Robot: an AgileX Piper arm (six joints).
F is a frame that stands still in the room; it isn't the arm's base.
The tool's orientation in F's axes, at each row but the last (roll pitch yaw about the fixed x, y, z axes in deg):
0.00 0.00 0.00
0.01 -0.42 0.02
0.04 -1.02 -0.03
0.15 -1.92 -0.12
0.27 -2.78 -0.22
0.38 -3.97 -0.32
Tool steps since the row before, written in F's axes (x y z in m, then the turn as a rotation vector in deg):
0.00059 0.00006 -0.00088 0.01 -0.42 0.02
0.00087 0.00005 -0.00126 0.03 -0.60 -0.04
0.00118 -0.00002 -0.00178 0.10 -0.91 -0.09
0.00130 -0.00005 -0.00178 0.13 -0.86 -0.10
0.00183 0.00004 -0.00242 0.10 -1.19 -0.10
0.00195 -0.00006 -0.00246 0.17 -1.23 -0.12
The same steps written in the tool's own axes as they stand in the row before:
0.00059 0.00006 -0.00088 0.01 -0.42 0.02
0.00086 0.00005 -0.00127 0.03 -0.60 -0.04
0.00115 -0.00002 -0.00180 0.10 -0.91 -0.09
0.00124 -0.00005 -0.00182 0.13 -0.86 -0.10
0.00171 0.00004 -0.00251 0.10 -1.19 -0.10
0.00178 -0.00007 -0.00259 0.17 -1.23 -0.12

